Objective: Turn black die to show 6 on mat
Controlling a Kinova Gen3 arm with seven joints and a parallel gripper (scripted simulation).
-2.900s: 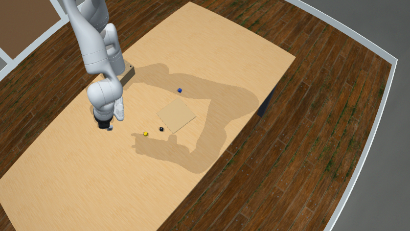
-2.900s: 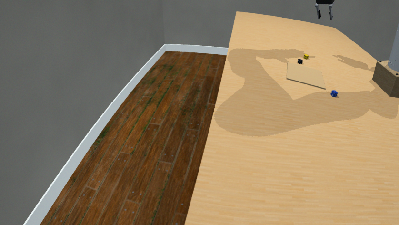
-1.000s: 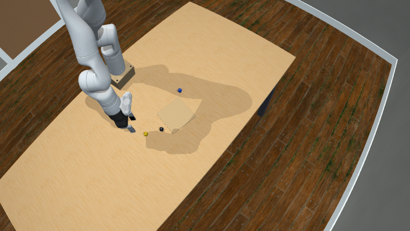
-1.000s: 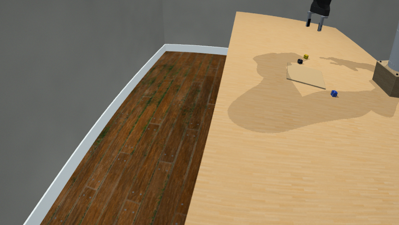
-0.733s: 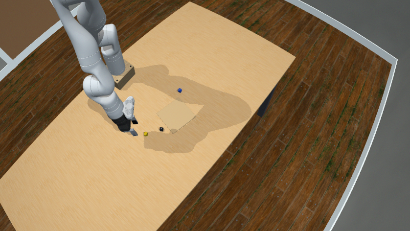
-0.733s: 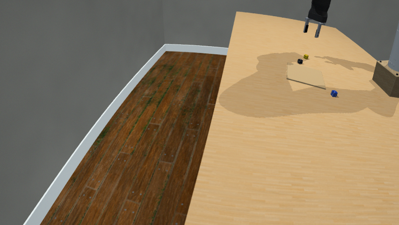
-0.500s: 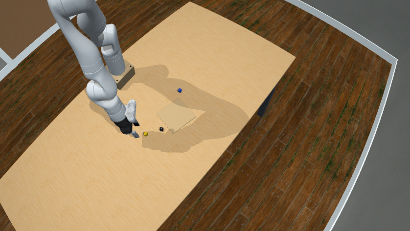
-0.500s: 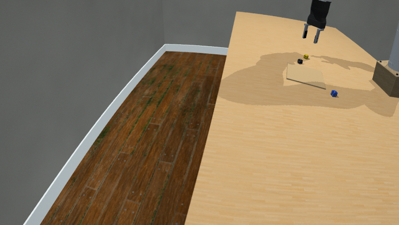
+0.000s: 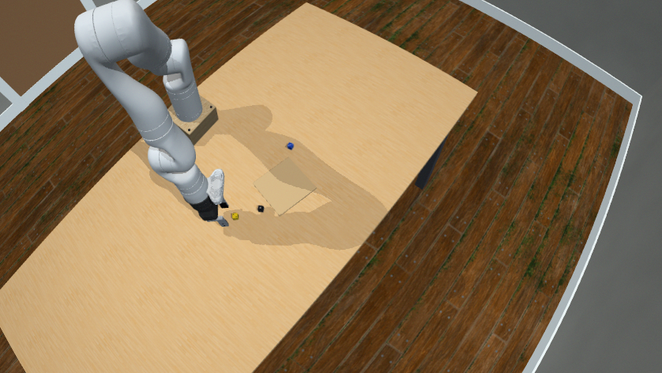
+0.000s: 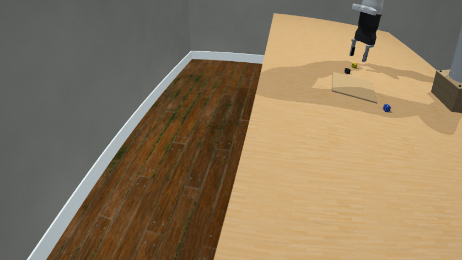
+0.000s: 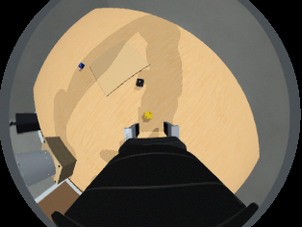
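My hand is 4 cm above the yellow die, 2 cm to the right of it and 1 cm short of it. Also, from my hand: black die: 9 cm to the left, 5 cm ahead, 4 cm below; blue die: 30 cm to the left, 4 cm below, 3 cm behind; tan mat: 19 cm to the left, 5 cm below, 5 cm ahead.
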